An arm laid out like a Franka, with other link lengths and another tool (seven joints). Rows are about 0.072 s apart.
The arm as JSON. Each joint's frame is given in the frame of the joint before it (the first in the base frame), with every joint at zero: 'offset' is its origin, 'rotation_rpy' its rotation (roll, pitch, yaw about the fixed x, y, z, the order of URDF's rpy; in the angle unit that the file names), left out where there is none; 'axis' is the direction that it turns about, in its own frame. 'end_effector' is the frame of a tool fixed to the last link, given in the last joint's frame.
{
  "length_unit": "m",
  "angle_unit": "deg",
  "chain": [
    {
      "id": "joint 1",
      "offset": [
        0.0,
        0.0,
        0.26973
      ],
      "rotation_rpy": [
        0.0,
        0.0,
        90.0
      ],
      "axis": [
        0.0,
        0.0,
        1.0
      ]
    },
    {
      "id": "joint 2",
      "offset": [
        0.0,
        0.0,
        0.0
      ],
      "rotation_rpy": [
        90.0,
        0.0,
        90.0
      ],
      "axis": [
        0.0,
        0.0,
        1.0
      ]
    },
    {
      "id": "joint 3",
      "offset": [
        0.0,
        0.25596,
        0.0
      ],
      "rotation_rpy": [
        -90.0,
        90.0,
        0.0
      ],
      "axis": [
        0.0,
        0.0,
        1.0
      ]
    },
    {
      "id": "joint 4",
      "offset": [
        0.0,
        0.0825,
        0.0
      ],
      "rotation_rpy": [
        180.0,
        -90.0,
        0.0
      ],
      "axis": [
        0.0,
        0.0,
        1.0
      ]
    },
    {
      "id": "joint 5",
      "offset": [
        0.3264,
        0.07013,
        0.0
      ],
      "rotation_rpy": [
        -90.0,
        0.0,
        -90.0
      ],
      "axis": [
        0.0,
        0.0,
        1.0
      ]
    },
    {
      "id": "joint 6",
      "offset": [
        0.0,
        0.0,
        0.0
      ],
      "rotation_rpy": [
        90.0,
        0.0,
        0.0
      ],
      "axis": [
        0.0,
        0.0,
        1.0
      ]
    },
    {
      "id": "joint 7",
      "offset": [
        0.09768,
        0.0,
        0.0
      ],
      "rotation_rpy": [
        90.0,
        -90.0,
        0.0
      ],
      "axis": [
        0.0,
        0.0,
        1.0
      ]
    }
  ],
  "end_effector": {
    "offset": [
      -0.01,
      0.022,
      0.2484
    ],
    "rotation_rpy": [
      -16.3,
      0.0,
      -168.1
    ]
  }
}
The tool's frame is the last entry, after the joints.
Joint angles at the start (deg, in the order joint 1, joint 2, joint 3, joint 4, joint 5, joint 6, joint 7): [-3.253 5.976 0.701 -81.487 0.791 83.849 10.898]
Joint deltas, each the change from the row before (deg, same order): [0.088 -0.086 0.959 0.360 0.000 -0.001 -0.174]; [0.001 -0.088 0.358 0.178 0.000 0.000 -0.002]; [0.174 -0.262 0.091 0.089 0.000 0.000 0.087]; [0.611 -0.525 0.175 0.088 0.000 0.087 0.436]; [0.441 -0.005 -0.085 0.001 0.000 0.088 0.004]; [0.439 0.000 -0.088 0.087 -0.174 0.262 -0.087]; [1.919 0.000 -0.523 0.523 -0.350 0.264 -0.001]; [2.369 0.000 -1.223 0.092 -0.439 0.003 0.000]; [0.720 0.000 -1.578 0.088 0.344 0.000 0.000]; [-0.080 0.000 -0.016 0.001 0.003 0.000 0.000]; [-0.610 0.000 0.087 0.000 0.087 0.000 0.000]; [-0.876 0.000 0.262 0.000 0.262 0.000 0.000]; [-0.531 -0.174 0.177 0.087 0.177 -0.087 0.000]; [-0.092 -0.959 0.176 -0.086 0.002 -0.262 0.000]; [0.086 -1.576 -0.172 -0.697 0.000 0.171 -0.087]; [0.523 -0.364 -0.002 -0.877 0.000 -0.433 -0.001]
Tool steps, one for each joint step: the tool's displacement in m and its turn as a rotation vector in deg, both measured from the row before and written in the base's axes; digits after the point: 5 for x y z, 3 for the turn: [0.00087 0.00876 0.00321 0.092 -0.453 1.215]; [0.00035 0.00302 0.00198 0.028 -0.268 0.359]; [-0.00015 0.00232 0.00287 -0.011 -0.350 0.177]; [-0.00026 0.00694 0.00524 -0.027 -0.692 0.348]; [0.00027 0.00309 0.00015 -0.008 -0.094 0.351]; [0.00124 0.00225 0.00086 -0.176 -0.351 0.421]; [0.00194 0.01070 0.00380 -0.376 -0.794 1.367]; [-0.00039 0.00825 0.00048 -0.539 -0.118 1.113]; [0.00070 -0.00564 0.00066 0.209 -0.079 -0.822]; [0.00006 -0.00082 0.00001 0.002 -0.001 -0.096]; [0.00028 -0.00418 0.00002 0.094 0.003 -0.516]; [0.00027 -0.00423 0.00007 0.284 0.007 -0.592]; [-0.00031 -0.00234 0.00205 0.196 -0.171 -0.338]; [-0.00311 0.00065 0.00738 0.033 -0.610 0.087]; [-0.00401 -0.00084 0.00900 0.020 -1.051 -0.001]; [-0.00495 0.00436 -0.00360 -0.012 0.946 0.527]
